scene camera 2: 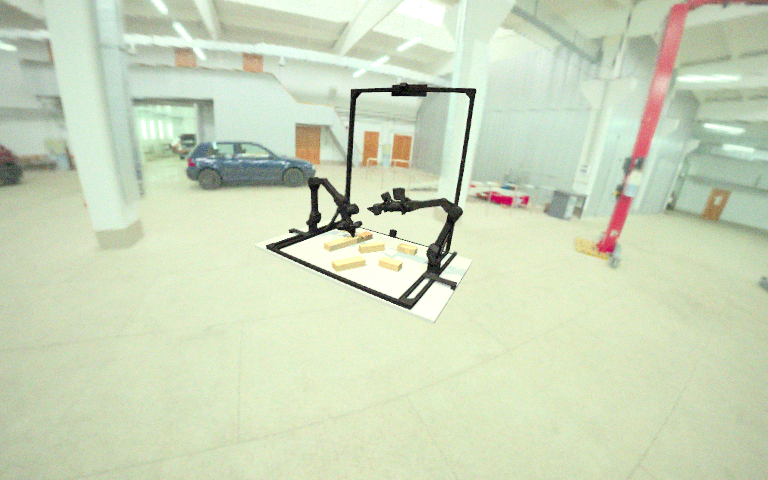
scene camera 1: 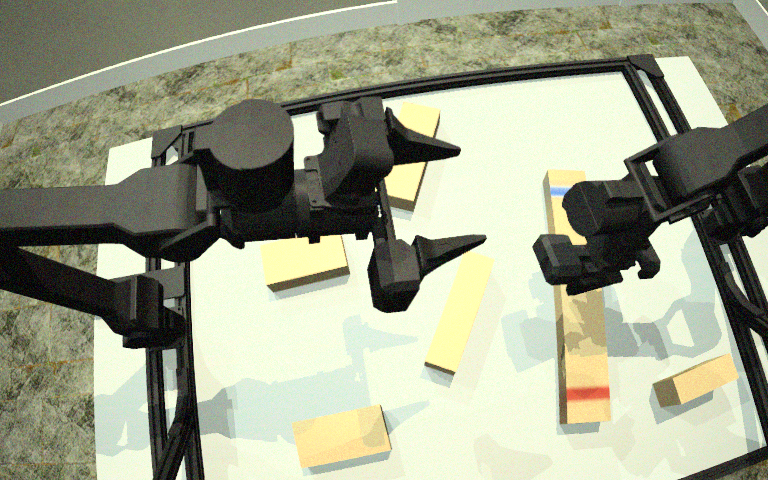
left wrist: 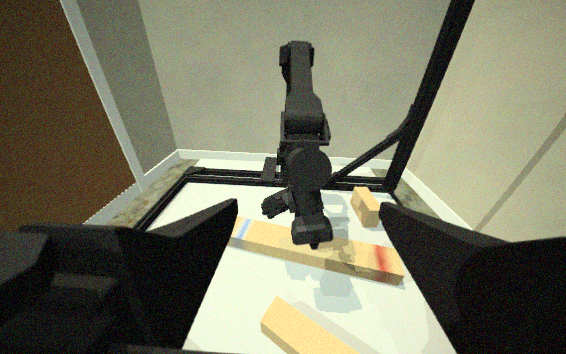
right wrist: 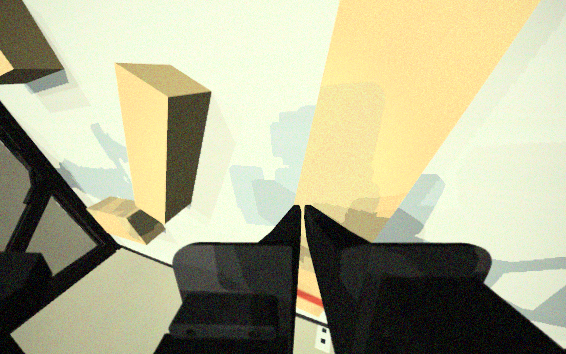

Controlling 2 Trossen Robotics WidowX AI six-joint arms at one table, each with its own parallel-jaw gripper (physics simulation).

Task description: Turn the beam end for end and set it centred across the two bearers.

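Where they show: left gripper, fingertip midpoint: [scene camera 2: 371,207] [scene camera 1: 472,193] [left wrist: 308,206]; right gripper, fingertip midpoint: [scene camera 2: 353,236] [scene camera 1: 569,293] [left wrist: 314,248] [right wrist: 301,211]; left arm's base, link origin: [scene camera 2: 433,271] [scene camera 1: 165,329]; right arm's base, link origin: [scene camera 2: 312,232] [scene camera 1: 719,226] [left wrist: 287,177].
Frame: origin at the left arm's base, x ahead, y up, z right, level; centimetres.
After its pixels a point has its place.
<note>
The beam [scene camera 1: 586,373] @(x 59.1, y 1.9, z 17.1 cm) [scene camera 2: 339,243] @(x 61.3, y 1.6, z -6.5 cm) [left wrist: 280,241] @(x 61.5, y 1.9, z -1.3 cm) [right wrist: 425,75] @(x 64.2, y 1.9, z -1.8 cm) is a long pale wooden bar lying on the white table, blue band at its upper end and red band at its lower end in scene camera 1. My right gripper [left wrist: 314,248] @(x 59.2, y 3.2, z 5.8 cm) [right wrist: 301,211] @(x 59.2, y 3.2, z 5.8 cm) is shut with nothing between its fingers, over the beam's middle part; its height above the beam is unclear. My left gripper [scene camera 1: 472,194] @(x 43.6, y 27.7, z 0.5 cm) is open and empty, high over the table. Plain blocks lie around: one [scene camera 1: 305,261] @(x 23.7, y 1.9, z -6.3 cm), another [scene camera 1: 342,435] @(x 25.5, y 1.9, z 18.7 cm) and a slimmer one [scene camera 1: 459,314] @(x 43.4, y 2.5, z 5.4 cm) [left wrist: 300,325] @(x 45.9, y 2.5, z 2.5 cm). Which are the bearers is unclear.
Another plain block [scene camera 1: 404,181] @(x 39.9, y 1.9, z -16.3 cm) lies partly under the left gripper in scene camera 1. A small block [scene camera 1: 696,380] @(x 74.3, y 4.4, z 22.5 cm) [left wrist: 367,205] @(x 72.6, y 4.4, z 21.3 cm) lies right of the beam's red end. A black frame [scene camera 1: 481,77] @(x 57.8, y 0.1, z -36.2 cm) [scene camera 2: 339,275] @(x 36.9, y 0.1, z -36.2 cm) borders the white table. The right arm's body hides part of the beam in scene camera 1.
</note>
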